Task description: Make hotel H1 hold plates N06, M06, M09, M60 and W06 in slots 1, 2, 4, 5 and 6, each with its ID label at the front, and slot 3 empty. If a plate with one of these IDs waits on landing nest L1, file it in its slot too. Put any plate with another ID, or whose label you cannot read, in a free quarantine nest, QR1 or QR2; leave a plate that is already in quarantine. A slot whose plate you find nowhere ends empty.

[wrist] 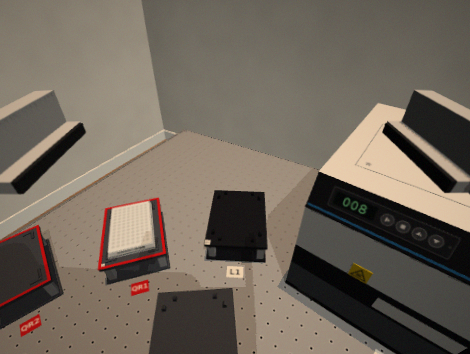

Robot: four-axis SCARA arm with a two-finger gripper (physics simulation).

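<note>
My gripper (234, 108) is open, its two fingers wide apart at the left and right of the view, with nothing between them. Beyond and below it, the landing nest L1 (237, 219) is a black nest with no plate on it. The red-rimmed quarantine nest QR1 (161, 227) holds a white plate (132, 228); no ID on that plate can be read here. The red-rimmed quarantine nest QR2 (20, 267) shows in part at the left edge, and no plate shows on its visible part. The hotel H1 does not show in the wrist view.
A large instrument (380, 225) with a beige top, a display reading 008 and a yellow warning sign stands at the right. Another dark nest (195, 322) shows in part at the bottom edge, with no plate on its visible part. Walls (300, 75) rise behind the perforated table.
</note>
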